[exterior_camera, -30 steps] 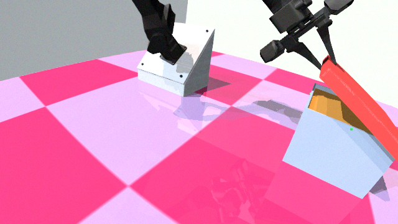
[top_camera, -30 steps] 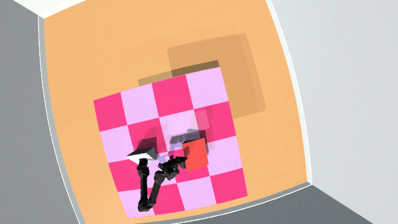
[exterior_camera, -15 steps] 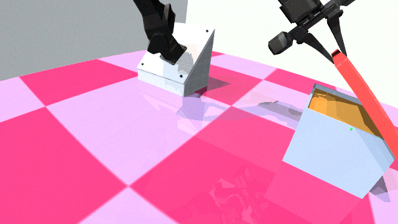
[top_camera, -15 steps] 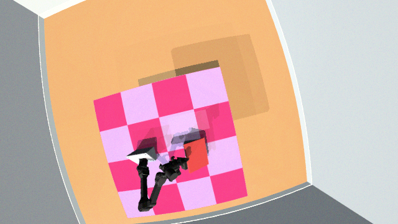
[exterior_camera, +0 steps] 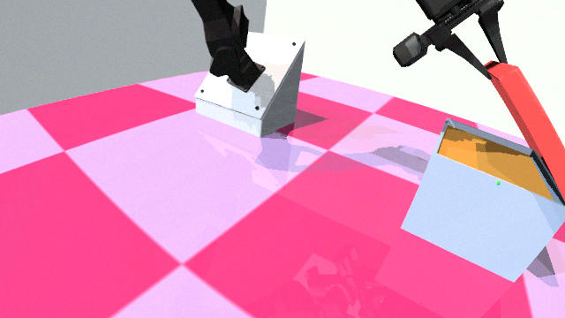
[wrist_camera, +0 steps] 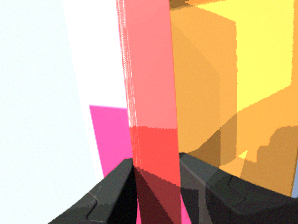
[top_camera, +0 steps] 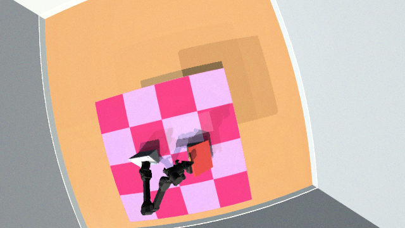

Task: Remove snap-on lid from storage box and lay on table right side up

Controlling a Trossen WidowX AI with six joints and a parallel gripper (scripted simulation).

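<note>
Right now my gripper tip is 7 cm short of the red lid, 5 cm above it and 1 cm to the right of it. From my gripper tip the other things lie so: storage box (15 cm below, 3 cm ahead).
</note>
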